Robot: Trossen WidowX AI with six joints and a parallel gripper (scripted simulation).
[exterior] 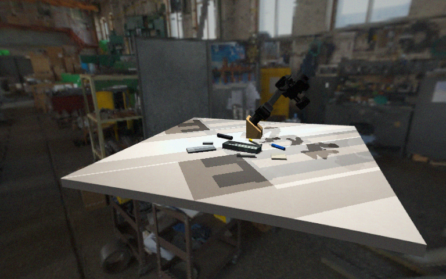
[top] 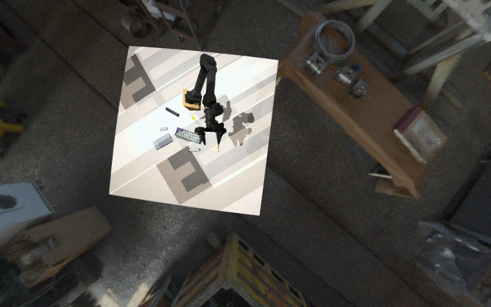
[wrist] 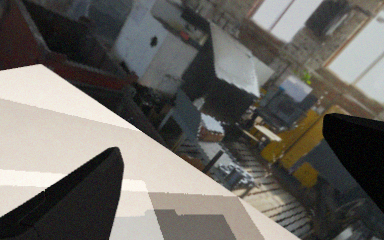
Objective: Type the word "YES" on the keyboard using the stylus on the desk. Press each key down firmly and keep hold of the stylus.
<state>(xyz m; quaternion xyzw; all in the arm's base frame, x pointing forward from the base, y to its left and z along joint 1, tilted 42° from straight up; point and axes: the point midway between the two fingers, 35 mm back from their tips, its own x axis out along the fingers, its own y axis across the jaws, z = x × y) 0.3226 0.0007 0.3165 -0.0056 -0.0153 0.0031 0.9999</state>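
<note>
Now: the blue pen 170 mm behind my gripper tip, 80 mm to the right of it and 300 mm below it. Round my gripper tip: grey flat plate (70 mm behind, 480 mm to the right, 310 mm below); then yellow-tipped stylus (220 mm behind, 200 mm to the right, 300 mm below); then pale pad (60 mm to the right, 310 mm below).
</note>
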